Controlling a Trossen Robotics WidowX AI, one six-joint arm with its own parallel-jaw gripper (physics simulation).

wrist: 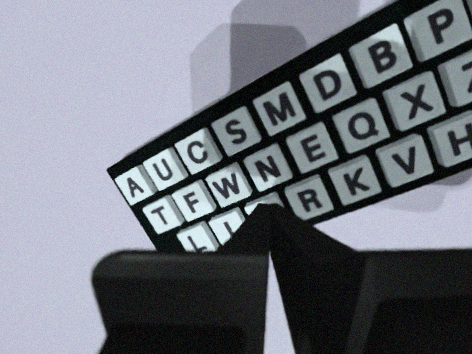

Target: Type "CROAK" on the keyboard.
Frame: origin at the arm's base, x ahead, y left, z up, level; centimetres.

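Seen in the pictures: gripper, fingertip midpoint: [266, 213].
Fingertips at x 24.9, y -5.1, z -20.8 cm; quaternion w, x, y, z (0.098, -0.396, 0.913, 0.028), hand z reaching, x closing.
Pixels of each thing's middle, then the offset from my fingertips to it. "spot": a spot on its surface instead. Level surfaces: height alone.
- black keyboard, surface spot: [161, 241] spot: dy +6.2, dx +2.0, dz -0.7 cm
- C key, body centre: [198, 151] dy +0.6, dx +4.1, dz -0.5 cm
- R key, body centre: [308, 198] dy -1.8, dx -0.7, dz -0.5 cm
- K key, body centre: [354, 180] dy -3.7, dx -1.2, dz -0.5 cm
- O key, body centre: [267, 214] dy +0.2, dx -0.2, dz -0.5 cm
- N key, body centre: [268, 167] dy -1.3, dx +1.5, dz -0.5 cm
- E key, body centre: [311, 147] dy -3.3, dx +1.0, dz -0.5 cm
- W key, body centre: [229, 185] dy +0.7, dx +2.0, dz -0.5 cm
- partly hidden I key, body centre: [230, 228] dy +2.2, dx +0.3, dz -0.5 cm
- pale surface, its level: dz -1.8 cm
The black keyboard [161, 241] with pale grey keys lies slanted across the wrist view, its left end lower than its right. The C key [198, 152] and A key [134, 187] are in the row farthest from my gripper. The R key [310, 200] and K key [355, 181] are in the nearest row. My gripper [267, 213] is shut and empty, its tips over the O key [262, 200] between the I and R keys. The fingers hide most of that key, its letter included. Whether the tips touch it, I cannot tell.
Other keys stand close around the tips: the N key [266, 168], E key [313, 148], W key [227, 185] and the partly hidden I key [226, 227]. The keyboard runs out of view at the right. It lies on a pale surface [60, 100] with grey shadows.
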